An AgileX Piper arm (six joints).
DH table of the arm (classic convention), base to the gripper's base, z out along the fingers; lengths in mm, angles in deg. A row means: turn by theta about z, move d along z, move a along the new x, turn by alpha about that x. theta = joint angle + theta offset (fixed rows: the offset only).
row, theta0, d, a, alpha
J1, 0, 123, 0, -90
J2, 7.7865, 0, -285, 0
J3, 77.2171, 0, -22, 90
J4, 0, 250.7, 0, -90
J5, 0, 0, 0, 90
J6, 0, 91, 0, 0
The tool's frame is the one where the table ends.
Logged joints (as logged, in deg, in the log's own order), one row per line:
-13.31 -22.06 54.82 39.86 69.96 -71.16
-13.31 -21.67 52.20 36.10 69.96 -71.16
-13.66 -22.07 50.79 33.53 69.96 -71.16
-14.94 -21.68 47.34 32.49 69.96 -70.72
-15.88 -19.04 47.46 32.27 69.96 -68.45
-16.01 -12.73 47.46 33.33 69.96 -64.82
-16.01 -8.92 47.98 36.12 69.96 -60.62
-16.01 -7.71 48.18 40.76 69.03 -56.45
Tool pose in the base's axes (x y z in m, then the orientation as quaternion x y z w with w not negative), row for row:
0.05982 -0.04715 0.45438 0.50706 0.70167 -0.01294 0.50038
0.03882 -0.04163 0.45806 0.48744 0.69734 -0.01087 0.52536
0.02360 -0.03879 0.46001 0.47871 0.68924 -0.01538 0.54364
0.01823 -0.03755 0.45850 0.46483 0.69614 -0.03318 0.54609
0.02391 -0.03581 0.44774 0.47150 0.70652 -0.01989 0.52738
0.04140 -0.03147 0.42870 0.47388 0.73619 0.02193 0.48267
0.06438 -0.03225 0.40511 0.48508 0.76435 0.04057 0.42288
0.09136 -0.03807 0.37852 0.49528 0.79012 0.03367 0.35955
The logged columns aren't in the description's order. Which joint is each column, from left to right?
Columns, left to right: J1, J4, J6, J2, J5, J3.
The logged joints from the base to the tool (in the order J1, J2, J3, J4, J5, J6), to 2 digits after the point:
-13.31 39.86 -71.16 -22.06 69.96 54.82
-13.31 36.10 -71.16 -21.67 69.96 52.20
-13.66 33.53 -71.16 -22.07 69.96 50.79
-14.94 32.49 -70.72 -21.68 69.96 47.34
-15.88 32.27 -68.45 -19.04 69.96 47.46
-16.01 33.33 -64.82 -12.73 69.96 47.46
-16.01 36.12 -60.62 -8.92 69.96 47.98
-16.01 40.76 -56.45 -7.71 69.03 48.18

